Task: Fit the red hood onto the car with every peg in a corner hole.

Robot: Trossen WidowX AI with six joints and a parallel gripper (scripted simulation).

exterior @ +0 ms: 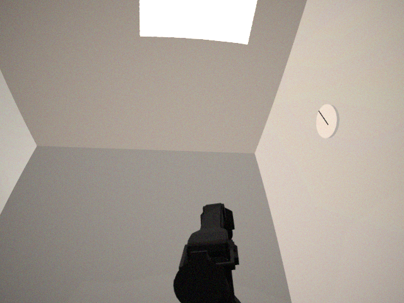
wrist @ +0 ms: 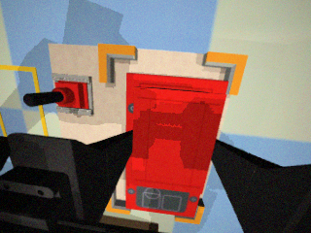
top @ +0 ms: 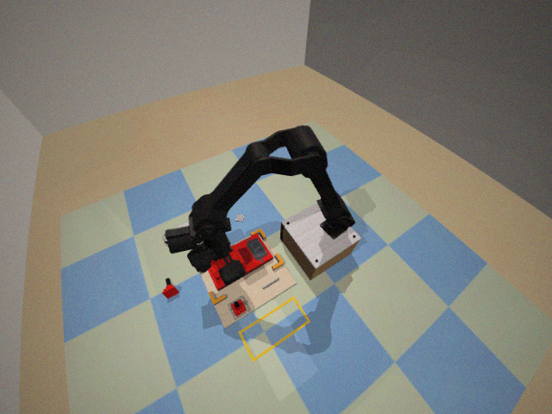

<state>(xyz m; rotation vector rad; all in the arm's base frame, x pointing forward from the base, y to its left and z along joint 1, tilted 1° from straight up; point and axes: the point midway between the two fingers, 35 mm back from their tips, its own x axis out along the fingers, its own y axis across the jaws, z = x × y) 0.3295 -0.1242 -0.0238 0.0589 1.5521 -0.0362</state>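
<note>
Right now the red hood is right at my gripper tip. Also, from my gripper tip: wheel (120 mm ahead, 220 mm to the right, 40 mm below); then small grey disc (130 mm behind, 150 mm to the right, 50 mm below); then grey engine block (20 mm below).
</note>
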